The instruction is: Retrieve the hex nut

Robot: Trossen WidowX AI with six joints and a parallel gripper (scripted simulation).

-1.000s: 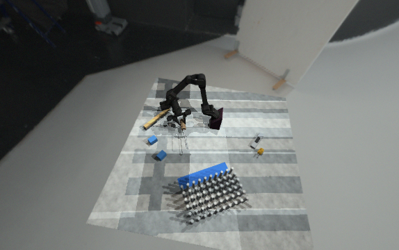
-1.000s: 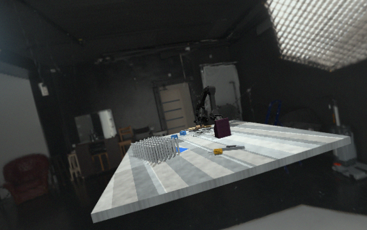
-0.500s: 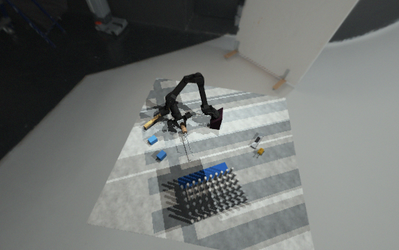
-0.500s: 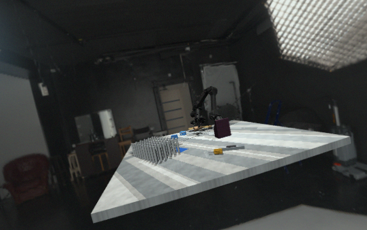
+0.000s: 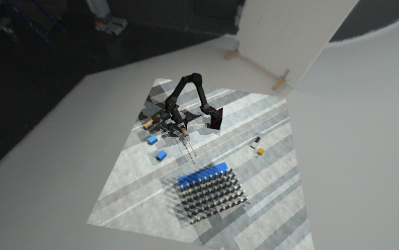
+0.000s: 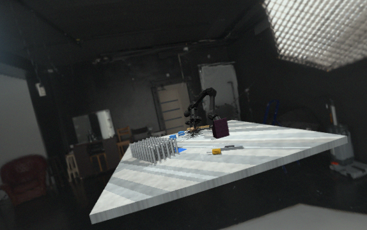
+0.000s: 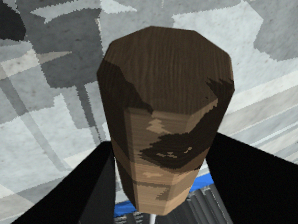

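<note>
My gripper tip is now 27 cm short of the blue taped strip, 22 cm to the right of it and 8 cm above it. Also, from my gripper tip: yellow-handled tool: 60 cm to the left, 6 cm below, 1 cm behind.
</note>
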